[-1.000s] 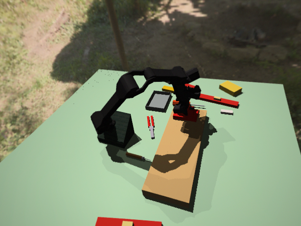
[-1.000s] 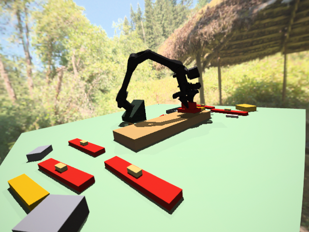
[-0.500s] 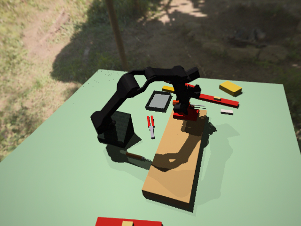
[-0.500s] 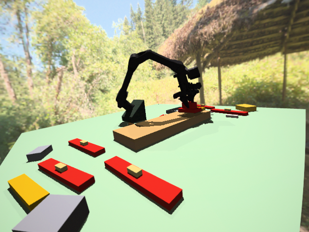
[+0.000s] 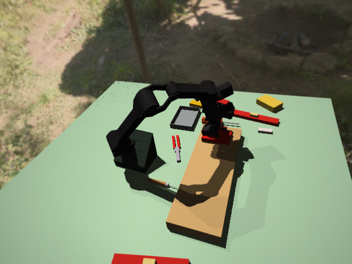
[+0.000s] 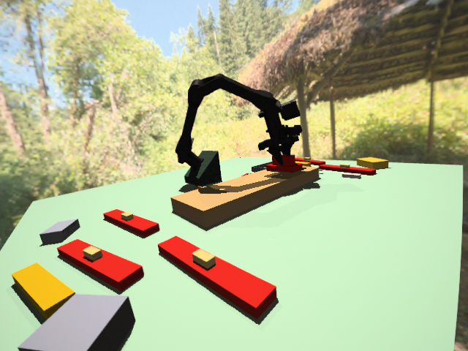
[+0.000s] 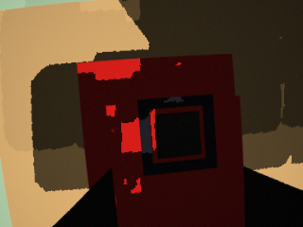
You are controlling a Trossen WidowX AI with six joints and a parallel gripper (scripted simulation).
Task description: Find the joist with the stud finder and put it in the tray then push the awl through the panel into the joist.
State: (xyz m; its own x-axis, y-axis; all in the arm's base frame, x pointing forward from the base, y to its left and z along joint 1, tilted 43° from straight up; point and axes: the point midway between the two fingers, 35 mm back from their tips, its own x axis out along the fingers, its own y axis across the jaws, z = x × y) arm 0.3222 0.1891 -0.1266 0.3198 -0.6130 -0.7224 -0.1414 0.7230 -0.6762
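My gripper tip is now 22 cm past the tray, 12 cm to the right of it and 5 cm above it. Also, from my gripper tip: white block 17 cm ahead, 16 cm to the left, 6 cm below; red stud finder 2 cm above, 1 cm ahead; awl 29 cm to the right, 12 cm behind, 6 cm below.
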